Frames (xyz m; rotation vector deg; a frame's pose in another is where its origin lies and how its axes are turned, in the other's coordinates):
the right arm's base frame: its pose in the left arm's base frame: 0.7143 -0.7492 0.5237 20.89 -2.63 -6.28
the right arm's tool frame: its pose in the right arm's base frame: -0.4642 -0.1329 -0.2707 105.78 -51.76 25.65
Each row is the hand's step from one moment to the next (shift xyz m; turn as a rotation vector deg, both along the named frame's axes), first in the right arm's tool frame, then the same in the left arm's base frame.
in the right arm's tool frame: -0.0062 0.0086 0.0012 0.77 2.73 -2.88
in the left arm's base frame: -0.0107 0.0003 0.0002 -1.35 0.46 3.78
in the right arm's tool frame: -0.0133 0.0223 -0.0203 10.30 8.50 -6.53
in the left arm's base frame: -0.0226 0.0146 0.0190 -0.05 -5.42 13.84
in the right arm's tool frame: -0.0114 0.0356 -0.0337 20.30 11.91 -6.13
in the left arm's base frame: -0.0303 0.0177 0.0361 2.82 -13.50 20.04
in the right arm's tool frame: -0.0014 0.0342 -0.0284 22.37 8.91 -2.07
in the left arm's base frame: -0.0243 0.0080 0.0364 5.83 -16.53 16.64
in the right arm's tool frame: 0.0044 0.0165 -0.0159 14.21 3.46 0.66
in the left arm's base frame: -0.0085 0.0020 0.0216 5.19 -11.05 8.08
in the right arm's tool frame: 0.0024 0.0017 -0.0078 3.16 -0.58 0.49
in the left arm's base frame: 0.0011 0.0030 0.0077 2.20 -2.22 0.90
